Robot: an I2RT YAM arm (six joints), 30 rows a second.
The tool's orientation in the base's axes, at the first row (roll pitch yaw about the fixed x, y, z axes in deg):
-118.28 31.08 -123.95
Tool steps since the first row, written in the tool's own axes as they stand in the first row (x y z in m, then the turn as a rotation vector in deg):
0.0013 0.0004 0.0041 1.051 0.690 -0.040
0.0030 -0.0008 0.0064 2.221 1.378 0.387
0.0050 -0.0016 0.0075 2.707 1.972 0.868
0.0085 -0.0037 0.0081 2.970 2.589 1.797
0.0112 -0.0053 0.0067 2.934 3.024 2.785
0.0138 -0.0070 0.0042 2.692 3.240 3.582
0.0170 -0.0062 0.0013 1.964 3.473 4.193
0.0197 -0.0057 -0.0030 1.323 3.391 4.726
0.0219 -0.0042 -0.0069 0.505 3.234 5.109
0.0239 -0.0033 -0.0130 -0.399 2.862 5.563
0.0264 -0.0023 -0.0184 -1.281 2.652 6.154
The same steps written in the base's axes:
0.0029 -0.0019 -0.0026 -0.633 -0.292 -1.047
0.0042 -0.0045 -0.0035 -0.918 -0.805 -2.343
0.0043 -0.0067 -0.0044 -0.816 -0.909 -3.237
0.0035 -0.0108 -0.0049 -0.223 -0.968 -4.215
0.0012 -0.0133 -0.0045 0.591 -0.949 -4.925
-0.0020 -0.0155 -0.0035 1.368 -0.868 -5.287
-0.0061 -0.0164 -0.0046 2.213 -0.378 -5.335
-0.0112 -0.0168 -0.0047 2.993 -0.129 -5.158
-0.0159 -0.0163 -0.0053 3.739 0.240 -4.773
-0.0222 -0.0153 -0.0046 4.616 0.513 -4.210
-0.0283 -0.0149 -0.0044 5.580 0.834 -3.836

